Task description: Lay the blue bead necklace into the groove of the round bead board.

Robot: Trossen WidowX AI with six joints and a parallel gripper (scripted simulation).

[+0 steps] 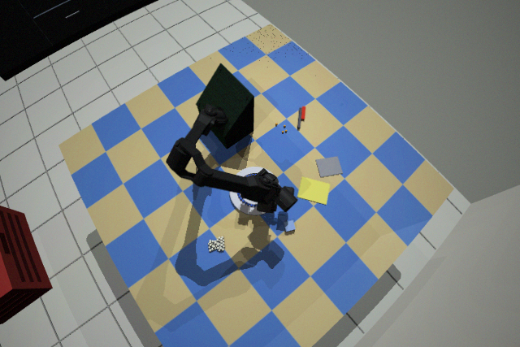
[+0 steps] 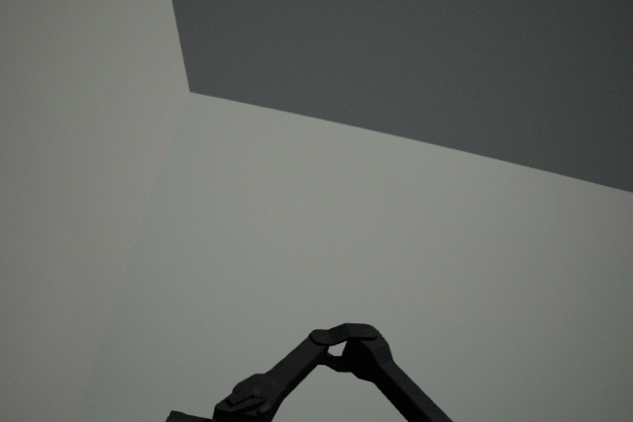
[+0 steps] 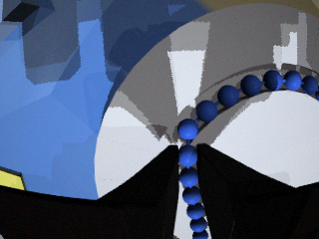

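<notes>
My gripper tip is now 50 mm past the round white bead board, 20 mm to the left of it and 10 mm above it. Also, from my gripper tip: small blue cube (140 mm ahead, 20 mm to the left, 10 mm below); then grey square (300 mm to the left, 20 mm ahead, 10 mm below); then yellow pad (180 mm to the left, 70 mm ahead, 10 mm below).
</notes>
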